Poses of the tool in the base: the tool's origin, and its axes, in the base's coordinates. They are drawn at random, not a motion.
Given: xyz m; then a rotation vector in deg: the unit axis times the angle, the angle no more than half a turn.
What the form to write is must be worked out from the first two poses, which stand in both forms.
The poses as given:
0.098 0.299 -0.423 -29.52 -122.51 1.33
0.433 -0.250 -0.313 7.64 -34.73 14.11
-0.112 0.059 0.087 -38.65 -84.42 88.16
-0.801 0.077 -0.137 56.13 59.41 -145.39
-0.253 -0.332 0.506 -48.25 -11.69 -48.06
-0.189 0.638 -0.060 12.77 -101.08 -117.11
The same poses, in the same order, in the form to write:
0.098 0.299 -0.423 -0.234 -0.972 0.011 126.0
0.433 -0.250 -0.313 0.200 -0.908 0.369 38.3
-0.112 0.059 0.087 -0.302 -0.659 0.689 128.0
-0.801 0.077 -0.137 0.337 0.356 -0.872 166.8
-0.253 -0.332 0.506 -0.698 -0.169 -0.696 69.1
-0.189 0.638 -0.060 0.082 -0.651 -0.754 155.2

